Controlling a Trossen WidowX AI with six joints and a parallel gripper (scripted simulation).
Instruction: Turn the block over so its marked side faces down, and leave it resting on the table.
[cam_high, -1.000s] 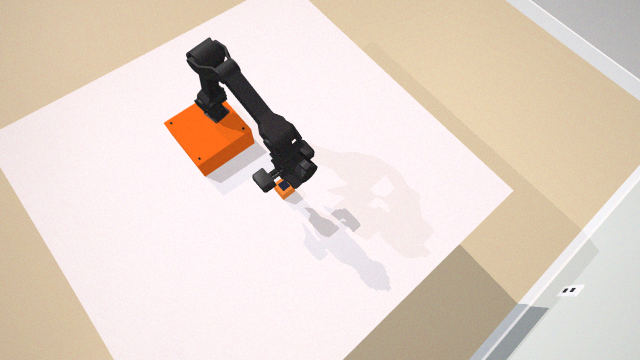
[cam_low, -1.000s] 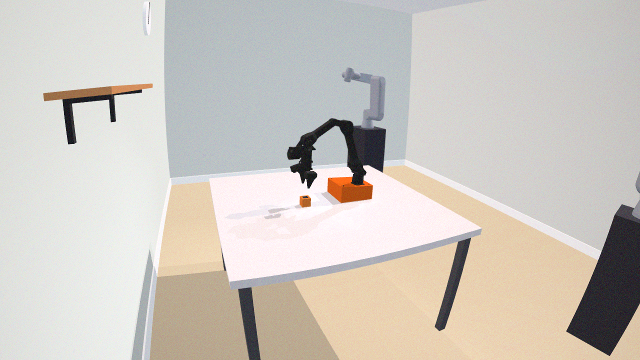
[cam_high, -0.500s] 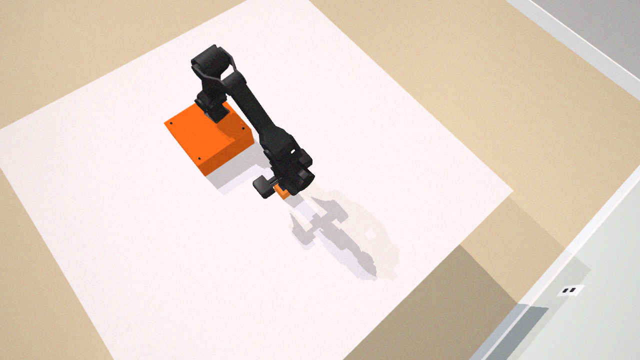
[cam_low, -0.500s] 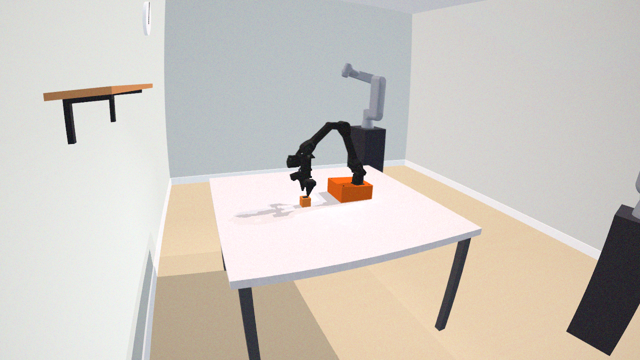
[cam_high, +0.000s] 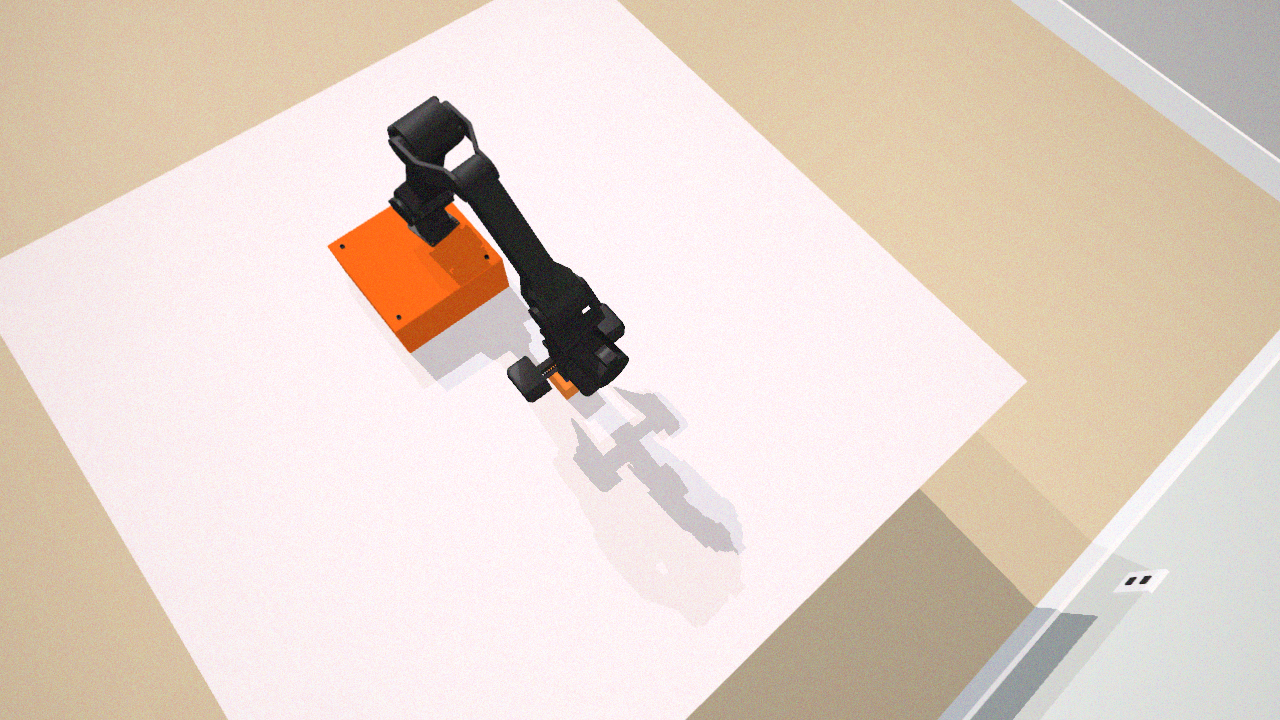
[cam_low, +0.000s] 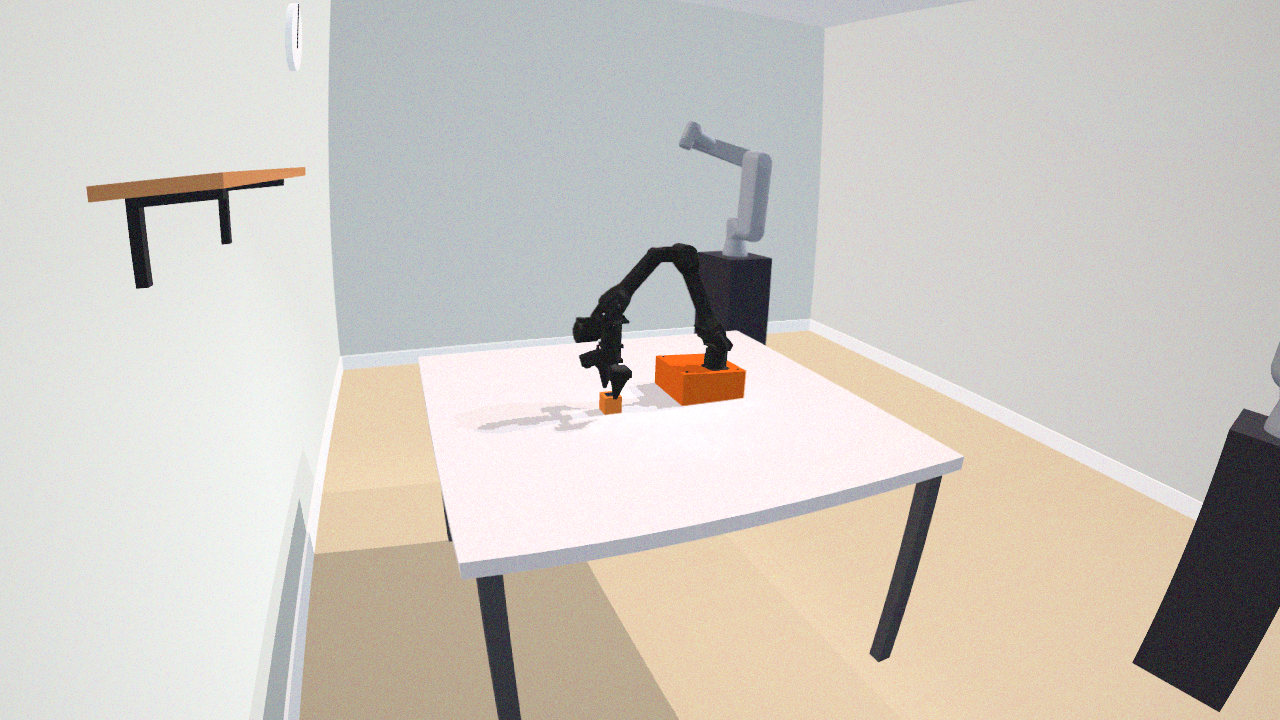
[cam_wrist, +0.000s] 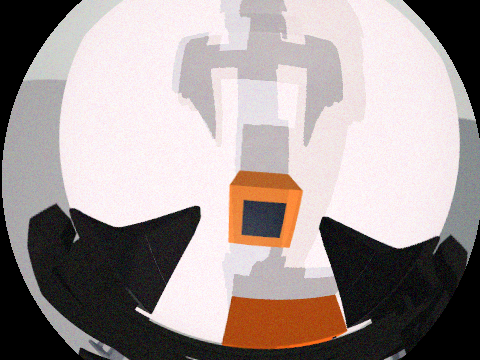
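The orange block lies 20 mm below my gripper tip.
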